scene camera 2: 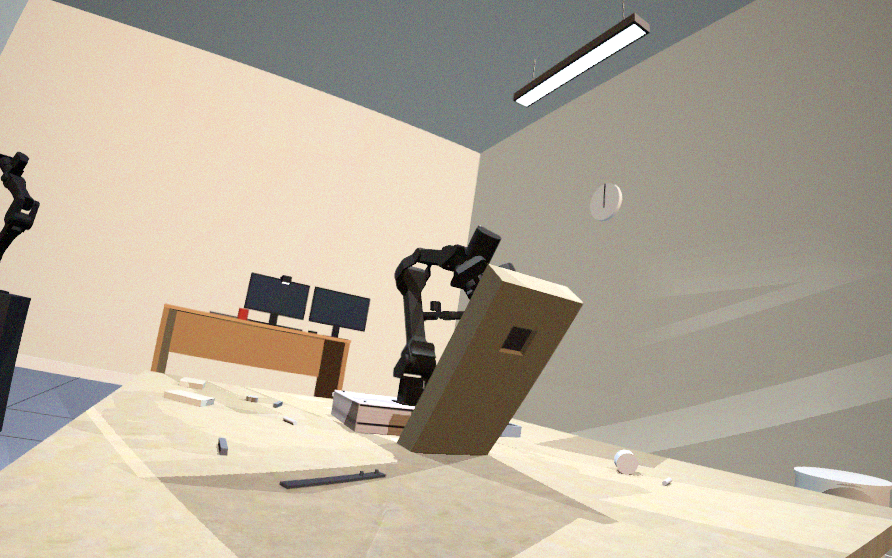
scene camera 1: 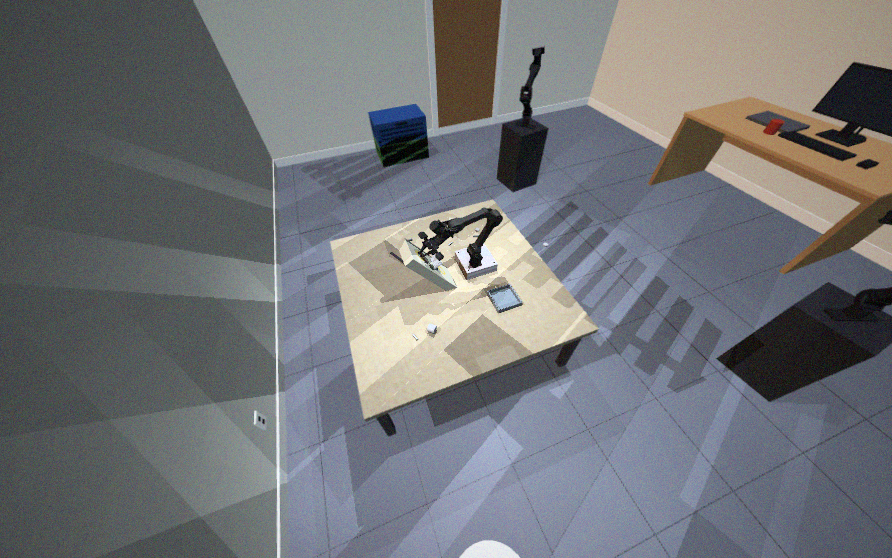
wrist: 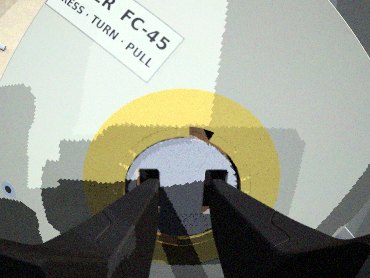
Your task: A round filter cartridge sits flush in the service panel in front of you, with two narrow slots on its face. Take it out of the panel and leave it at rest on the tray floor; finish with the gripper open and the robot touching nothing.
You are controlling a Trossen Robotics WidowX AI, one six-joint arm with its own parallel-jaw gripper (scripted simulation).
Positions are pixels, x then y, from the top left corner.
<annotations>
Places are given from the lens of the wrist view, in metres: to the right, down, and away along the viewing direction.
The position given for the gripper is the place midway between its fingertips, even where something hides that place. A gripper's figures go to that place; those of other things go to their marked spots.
gripper [wrist: 184, 190]: 0.00, 0.02, 0.09
round filter cartridge [wrist: 184, 165]: 0.00, 0.01, 0.09
</annotations>
